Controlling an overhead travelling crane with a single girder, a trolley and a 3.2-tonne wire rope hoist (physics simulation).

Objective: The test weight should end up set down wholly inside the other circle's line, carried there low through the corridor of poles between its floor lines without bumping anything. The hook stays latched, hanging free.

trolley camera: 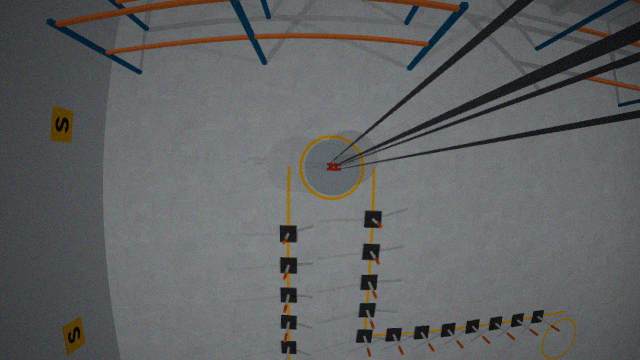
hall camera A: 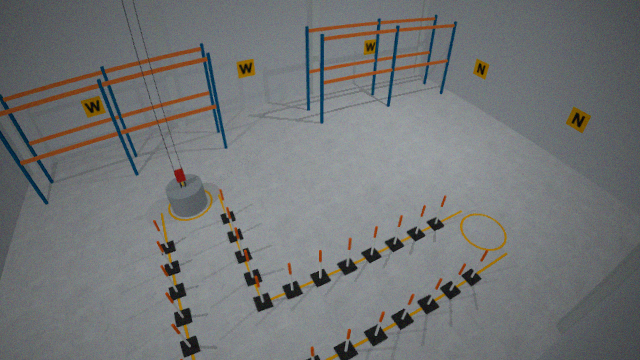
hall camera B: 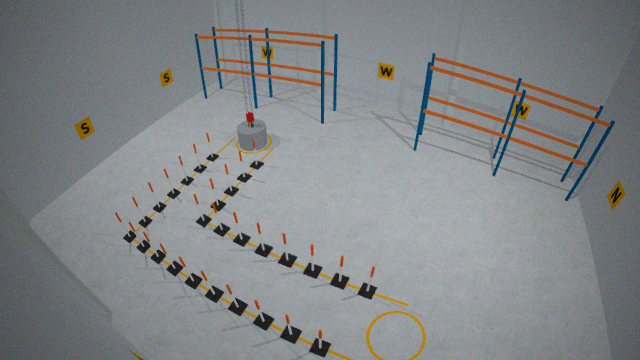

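The grey cylindrical test weight (hall camera A: pixel 187 201) (hall camera B: pixel 252 138) (trolley camera: pixel 324 184) stands upright inside one yellow circle (hall camera A: pixel 186 219) (hall camera B: pixel 254 152) (trolley camera: pixel 332 198) at the corridor's end. Any small gap under it is too small to tell. My hook (hall camera A: pixel 183 183) (hall camera B: pixel 250 124) (trolley camera: pixel 334 167), below the red block, is at the middle of the weight's top and appears shut on it; the latch is too small to make out. The ropes run up from the block, slanting in the trolley view. The other circle (hall camera A: pixel 506 235) (hall camera B: pixel 396 312) (trolley camera: pixel 576 331) lies at the corridor's far end.
Poles with orange tops on black bases (hall camera A: pixel 263 302) (hall camera B: pixel 203 220) (trolley camera: pixel 364 336) line both sides of an L-shaped corridor along yellow floor lines. Blue and orange racks (hall camera A: pixel 212 100) (hall camera B: pixel 323 82) (trolley camera: pixel 250 33) stand beyond the weight, along the W wall.
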